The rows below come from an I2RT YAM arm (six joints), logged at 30 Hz.
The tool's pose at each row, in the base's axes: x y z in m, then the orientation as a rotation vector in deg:
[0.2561 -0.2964 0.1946 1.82 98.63 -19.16]
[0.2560 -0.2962 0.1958 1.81 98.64 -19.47]
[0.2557 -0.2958 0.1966 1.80 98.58 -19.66]
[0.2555 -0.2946 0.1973 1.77 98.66 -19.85]
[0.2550 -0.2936 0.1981 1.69 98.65 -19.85]
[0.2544 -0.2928 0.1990 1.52 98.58 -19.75]
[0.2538 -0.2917 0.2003 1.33 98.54 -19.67]
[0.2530 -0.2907 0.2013 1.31 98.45 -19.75]
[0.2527 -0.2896 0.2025 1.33 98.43 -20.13]
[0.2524 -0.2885 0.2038 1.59 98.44 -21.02]
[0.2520 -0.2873 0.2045 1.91 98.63 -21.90]
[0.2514 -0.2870 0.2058 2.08 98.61 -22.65]
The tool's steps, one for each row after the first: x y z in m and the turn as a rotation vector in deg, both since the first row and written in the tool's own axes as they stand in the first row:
[-0.0012 -0.0001 -0.0003 0.20 0.03 -0.19]
[-0.0020 0.0001 -0.0008 0.33 -0.02 -0.30]
[-0.0028 0.0010 -0.0014 0.43 0.07 -0.43]
[-0.0037 0.0017 -0.0022 0.38 0.05 -0.49]
[-0.0046 0.0022 -0.0031 0.23 -0.05 -0.53]
[-0.0059 0.0029 -0.0041 0.07 -0.12 -0.61]
[-0.0069 0.0034 -0.0053 0.13 -0.20 -0.66]
[-0.0082 0.0042 -0.0060 0.39 -0.19 -0.86]
[-0.0096 0.0049 -0.0067 1.13 -0.08 -1.21]
[-0.0104 0.0058 -0.0075 1.86 0.22 -1.52]
[-0.0116 0.0057 -0.0083 2.46 0.29 -1.84]

